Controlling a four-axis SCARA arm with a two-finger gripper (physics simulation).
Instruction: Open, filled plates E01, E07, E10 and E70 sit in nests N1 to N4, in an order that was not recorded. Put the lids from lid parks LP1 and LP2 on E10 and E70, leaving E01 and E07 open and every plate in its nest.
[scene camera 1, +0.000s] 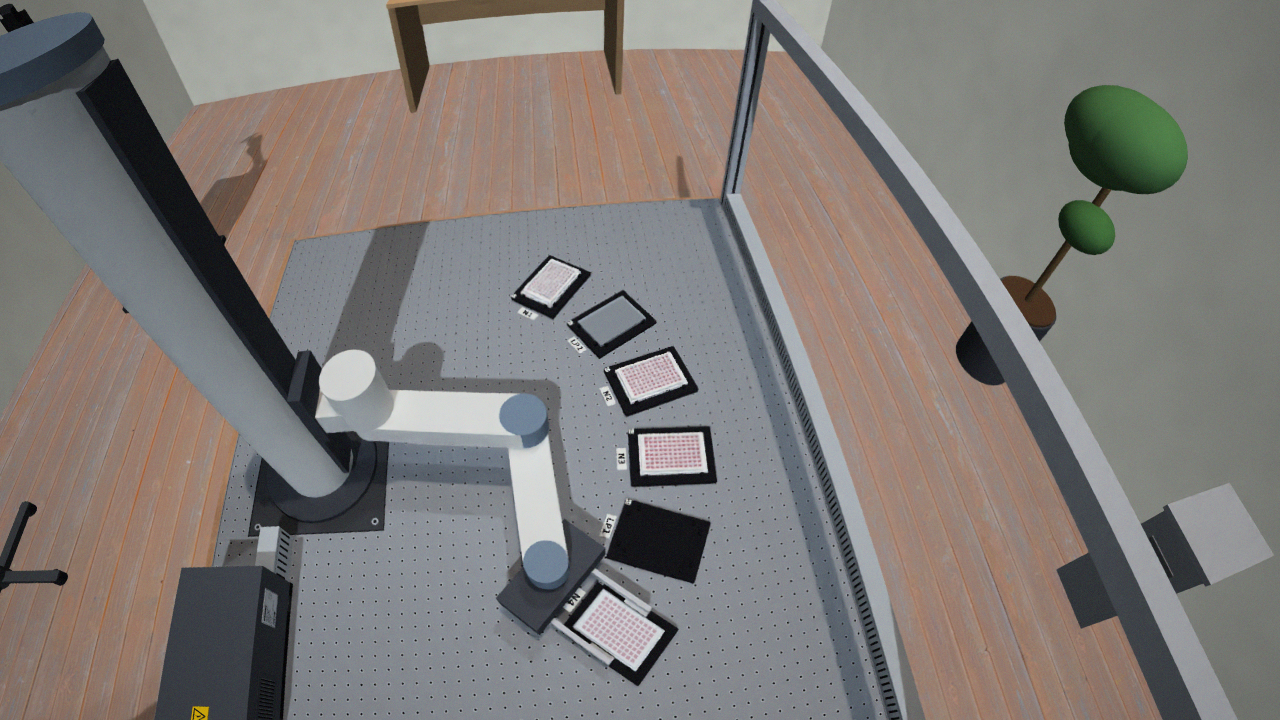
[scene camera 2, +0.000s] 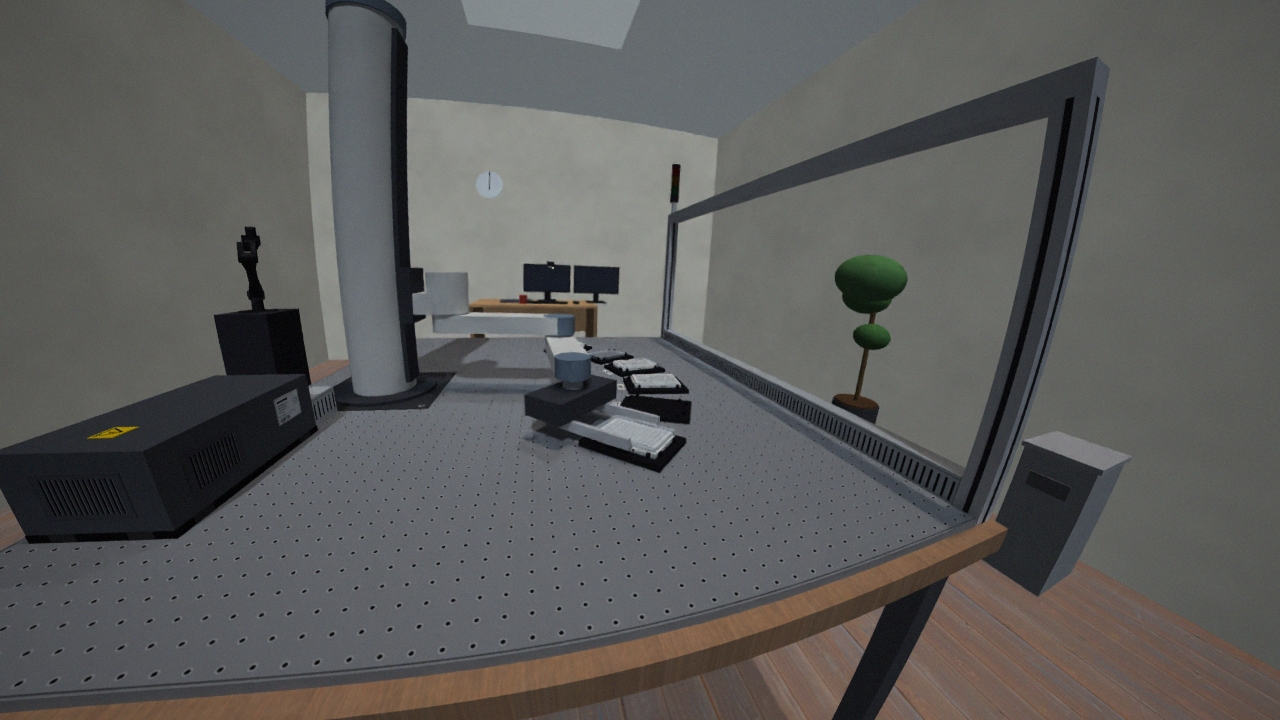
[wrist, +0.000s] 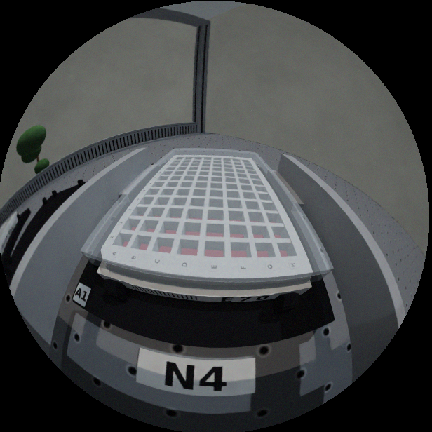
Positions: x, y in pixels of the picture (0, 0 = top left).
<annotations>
my gripper: scene camera 1 630, 636; scene camera 2; wrist
grey lid: scene camera 1 610, 623; scene camera 2; wrist
same spot on my gripper: (scene camera 2: 601, 435) = (wrist: 330, 188)
same spot on grey lid: (wrist: 212, 218) = (scene camera 2: 613, 424)
</annotations>
